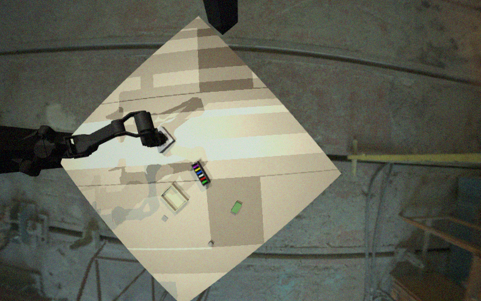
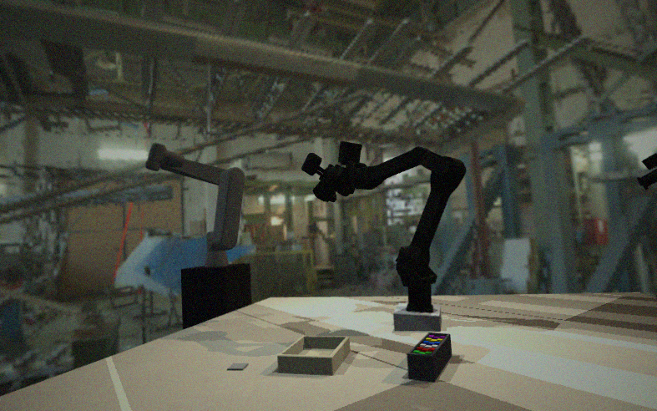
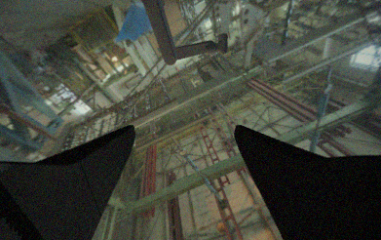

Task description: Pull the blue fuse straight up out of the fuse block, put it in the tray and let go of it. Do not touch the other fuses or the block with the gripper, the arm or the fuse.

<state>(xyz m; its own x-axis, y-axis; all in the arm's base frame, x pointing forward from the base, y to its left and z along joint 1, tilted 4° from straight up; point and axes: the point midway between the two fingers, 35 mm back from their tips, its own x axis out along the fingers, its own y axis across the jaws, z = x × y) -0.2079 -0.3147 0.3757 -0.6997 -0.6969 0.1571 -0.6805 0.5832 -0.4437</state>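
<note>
My gripper tip is now 500 mm short of the blue fuse, 430 mm above it and 350 mm to the right of it. The rest, counted from my gripper tip: grey cube 850 mm ahead, 440 mm below, 90 mm to the left; then grey tray 510 mm ahead, 450 mm below, 130 mm to the left.
</note>
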